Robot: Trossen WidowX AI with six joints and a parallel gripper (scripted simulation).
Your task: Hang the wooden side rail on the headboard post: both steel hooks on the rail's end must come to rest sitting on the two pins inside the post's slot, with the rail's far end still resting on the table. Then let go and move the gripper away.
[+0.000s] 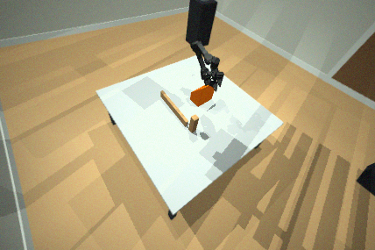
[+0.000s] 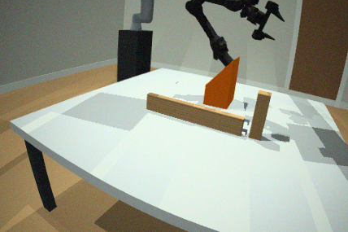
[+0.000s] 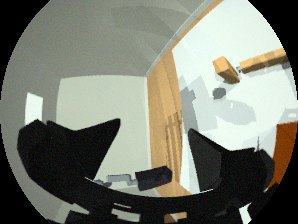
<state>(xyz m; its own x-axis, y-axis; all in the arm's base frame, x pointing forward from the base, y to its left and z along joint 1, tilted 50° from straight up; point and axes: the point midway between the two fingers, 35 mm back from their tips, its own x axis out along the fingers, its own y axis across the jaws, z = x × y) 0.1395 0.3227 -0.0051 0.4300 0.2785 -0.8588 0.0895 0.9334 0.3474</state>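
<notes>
My gripper tip is 33 cm above the headboard post, 17 cm short of it and 1 cm to the left of it.
</notes>
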